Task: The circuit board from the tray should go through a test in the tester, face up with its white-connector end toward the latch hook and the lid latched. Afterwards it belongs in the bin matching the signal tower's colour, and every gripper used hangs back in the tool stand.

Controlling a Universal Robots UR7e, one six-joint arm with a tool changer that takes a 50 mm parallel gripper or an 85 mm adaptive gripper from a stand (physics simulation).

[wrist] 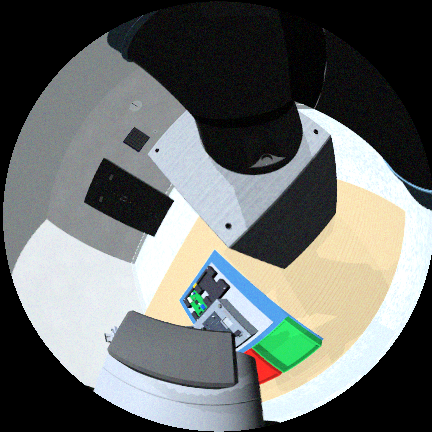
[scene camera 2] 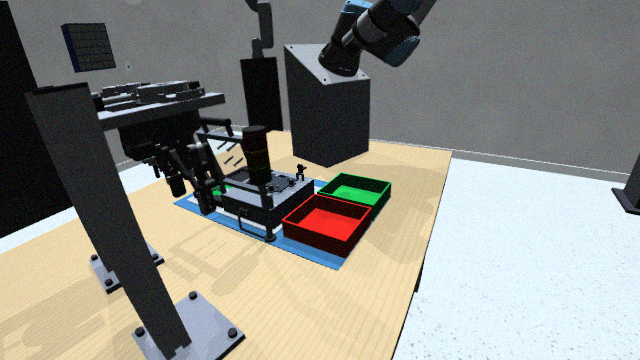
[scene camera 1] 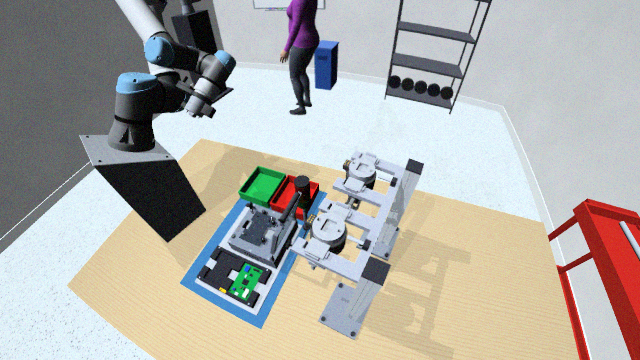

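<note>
The green circuit board lies face up in the black tray; its white connector is at the end away from the tester. The tester stands beside the tray with its lid raised and its nest empty. The signal tower looks dark, with no clearly lit colour. Two grippers hang in the tool stand under round couplings; their finger openings are unclear. The arm's wrist end is bare, high beside its pedestal, with no gripper mounted.
An empty green bin and a red bin stand side by side beyond the tester. The tower and raised lid stand close to the tool stand. A person stands on the floor behind the table.
</note>
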